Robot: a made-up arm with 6 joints.
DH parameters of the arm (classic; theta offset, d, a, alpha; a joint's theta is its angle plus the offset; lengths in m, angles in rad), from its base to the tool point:
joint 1: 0 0.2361 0 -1.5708
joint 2: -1.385 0 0.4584 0
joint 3: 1.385 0 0.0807 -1.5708
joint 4: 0 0.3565 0 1.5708
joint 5: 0 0 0.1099 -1.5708
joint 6: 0 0.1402 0 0
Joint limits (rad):
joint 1: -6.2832..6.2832
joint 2: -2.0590..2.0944
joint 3: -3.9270..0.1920
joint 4: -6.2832..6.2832
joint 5: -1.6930..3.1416
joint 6: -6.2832..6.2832
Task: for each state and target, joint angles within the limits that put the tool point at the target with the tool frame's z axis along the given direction. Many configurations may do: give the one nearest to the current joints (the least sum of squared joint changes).
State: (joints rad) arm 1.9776 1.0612 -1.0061 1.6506 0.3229 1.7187
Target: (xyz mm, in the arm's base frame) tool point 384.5 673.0 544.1 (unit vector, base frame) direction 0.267 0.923 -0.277
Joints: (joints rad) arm 1.1726 0.4178 -1.7020 1.6066 0.1121 1.7187
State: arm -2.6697 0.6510 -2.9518 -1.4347 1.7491 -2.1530
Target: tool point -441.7 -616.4 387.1 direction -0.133 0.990 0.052
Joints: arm -1.9727 1.1181 -2.5715 -1.4749 2.6042 -2.1530
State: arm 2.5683 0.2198 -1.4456 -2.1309 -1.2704 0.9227
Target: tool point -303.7 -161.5 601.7 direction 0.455 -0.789 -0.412
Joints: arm 3.3096 0.0551 -1.2032 -2.1054 -1.6909 0.9227
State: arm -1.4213 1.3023 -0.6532 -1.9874 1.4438 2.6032
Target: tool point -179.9 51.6 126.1 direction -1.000 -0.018 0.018
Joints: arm -2.2355 1.7529 0.0814 -1.3408 2.2197 2.6032
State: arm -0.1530 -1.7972 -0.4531 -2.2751 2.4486 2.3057
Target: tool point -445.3 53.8 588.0 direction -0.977 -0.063 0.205
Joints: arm -0.2272 -2.0569 -0.5920 -2.8457 1.8368 2.3057
